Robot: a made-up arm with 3 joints. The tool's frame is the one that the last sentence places.
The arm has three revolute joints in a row. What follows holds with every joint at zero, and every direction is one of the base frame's. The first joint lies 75.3 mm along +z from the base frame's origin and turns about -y. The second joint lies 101 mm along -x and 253.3 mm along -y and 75.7 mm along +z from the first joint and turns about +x. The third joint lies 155.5 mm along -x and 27.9 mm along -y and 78.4 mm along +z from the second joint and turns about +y. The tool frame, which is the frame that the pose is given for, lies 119.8 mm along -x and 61.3 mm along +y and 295 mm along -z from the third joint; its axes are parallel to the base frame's.
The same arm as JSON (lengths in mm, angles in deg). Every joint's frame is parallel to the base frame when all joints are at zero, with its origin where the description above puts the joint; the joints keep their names.
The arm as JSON. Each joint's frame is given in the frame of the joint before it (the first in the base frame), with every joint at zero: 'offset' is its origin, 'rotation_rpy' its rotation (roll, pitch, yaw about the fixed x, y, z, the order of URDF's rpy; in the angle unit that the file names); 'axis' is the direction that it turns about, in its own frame. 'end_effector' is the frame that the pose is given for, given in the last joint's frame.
{
  "length_unit": "mm",
  "angle_unit": "deg",
  "chain": [
    {
      "id": "joint 1",
      "offset": [
        0.0,
        0.0,
        75.3
      ],
      "rotation_rpy": [
        0.0,
        0.0,
        0.0
      ],
      "axis": "-y"
    },
    {
      "id": "joint 2",
      "offset": [
        -101.0,
        -253.3,
        75.7
      ],
      "rotation_rpy": [
        0.0,
        0.0,
        0.0
      ],
      "axis": "+x"
    },
    {
      "id": "joint 3",
      "offset": [
        -155.5,
        -27.9,
        78.4
      ],
      "rotation_rpy": [
        0.0,
        0.0,
        0.0
      ],
      "axis": "+y"
    }
  ],
  "end_effector": {
    "offset": [
      -119.8,
      61.3,
      -295.0
    ],
    "rotation_rpy": [
      0.0,
      0.0,
      0.0
    ]
  }
}

